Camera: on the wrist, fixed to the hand. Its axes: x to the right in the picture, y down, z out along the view.
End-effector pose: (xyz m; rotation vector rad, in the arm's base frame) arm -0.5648 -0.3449 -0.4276 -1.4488 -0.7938 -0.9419
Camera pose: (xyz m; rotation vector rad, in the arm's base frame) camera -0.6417 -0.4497 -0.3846 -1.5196 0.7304 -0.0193
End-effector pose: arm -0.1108 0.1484 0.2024 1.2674 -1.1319 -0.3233
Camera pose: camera 0.0127 0.1807 0.1528 -0.0167 -1.3914 0.8436
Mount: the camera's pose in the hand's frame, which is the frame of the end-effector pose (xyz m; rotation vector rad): 0.0092 -0.0778 -0.1123 -0.2493 0.3299 1.5439
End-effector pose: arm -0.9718 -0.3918 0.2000 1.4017 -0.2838 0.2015
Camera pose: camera -0.9307 -0.2937 0.1138 0.6150 -1.0272 1.5721
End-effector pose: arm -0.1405 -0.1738 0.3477 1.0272 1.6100 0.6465
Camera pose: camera -0.2710 -0.1928 0.3108 1.9392 0.6419 2.0244
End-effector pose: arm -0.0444 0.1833 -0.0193 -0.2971 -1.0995 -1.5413
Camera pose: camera -0.0735 0.0838 -0.1087 -0.7839 -0.1667 -0.2720
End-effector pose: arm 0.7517 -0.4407 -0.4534 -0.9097 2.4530 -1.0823
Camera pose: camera 0.7214 -0.4251 -0.3208 1.1414 2.4555 -0.2997
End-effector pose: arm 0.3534 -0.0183 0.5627 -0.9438 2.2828 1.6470
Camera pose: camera 0.4158 -0.1378 0.5387 -0.5342 -1.7252 -1.1851
